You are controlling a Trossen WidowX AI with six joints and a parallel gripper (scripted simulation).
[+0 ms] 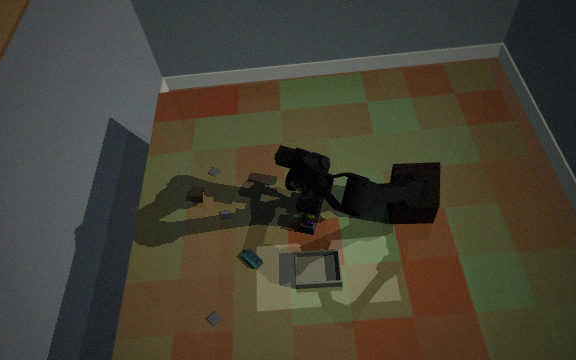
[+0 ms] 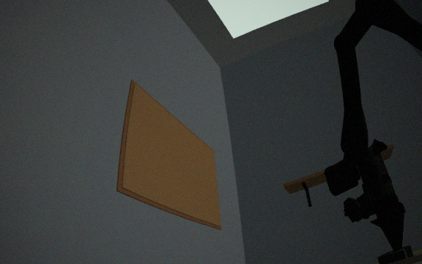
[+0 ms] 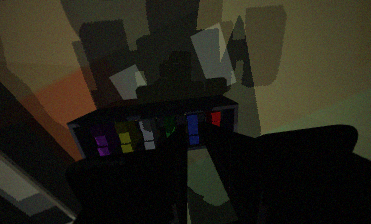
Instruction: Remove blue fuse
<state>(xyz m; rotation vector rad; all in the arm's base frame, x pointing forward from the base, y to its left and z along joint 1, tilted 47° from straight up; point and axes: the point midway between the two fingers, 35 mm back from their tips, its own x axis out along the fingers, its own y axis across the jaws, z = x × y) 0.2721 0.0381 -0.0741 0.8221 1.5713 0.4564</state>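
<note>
My gripper tip is now 1 cm above the blue fuse. Round my gripper tip: tan cube (38 cm ahead, 4 cm to the right, 2 cm below); then teal block (19 cm ahead, 18 cm to the left, 3 cm below); then grey tray (1 cm behind, 22 cm to the left, 3 cm below).
</note>
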